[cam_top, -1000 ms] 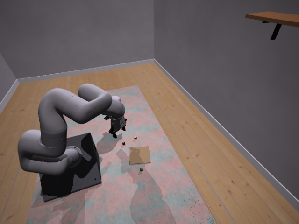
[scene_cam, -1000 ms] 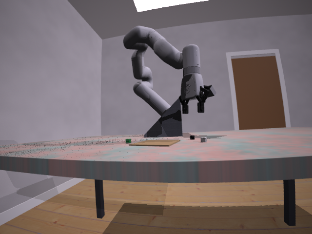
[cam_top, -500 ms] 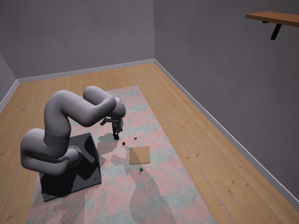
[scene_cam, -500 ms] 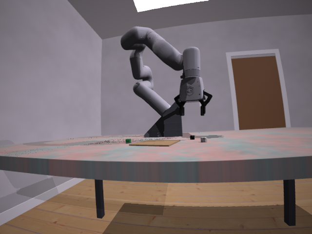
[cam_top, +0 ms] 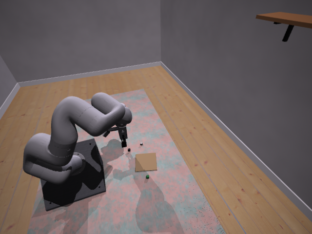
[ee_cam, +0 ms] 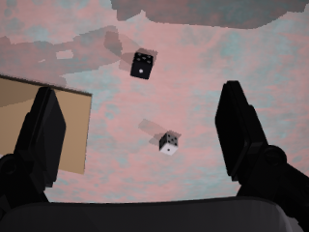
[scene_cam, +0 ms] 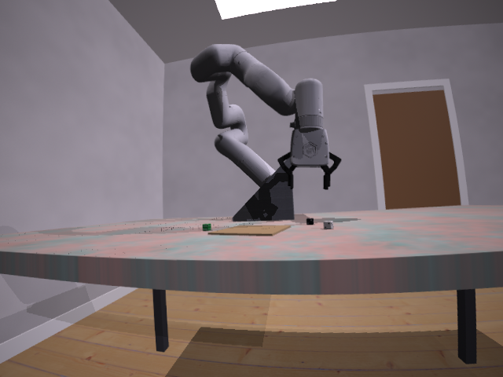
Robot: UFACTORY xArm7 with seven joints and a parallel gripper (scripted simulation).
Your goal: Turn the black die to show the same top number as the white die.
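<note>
My hand is 3 cm short of the black die and 9 cm above it. Round my hand: green die: 11 cm ahead, 25 cm to the right, 9 cm below; then tan mat: 12 cm ahead, 13 cm to the right, 10 cm below; then white die: 13 cm ahead, 3 cm to the left, 9 cm below.
</note>
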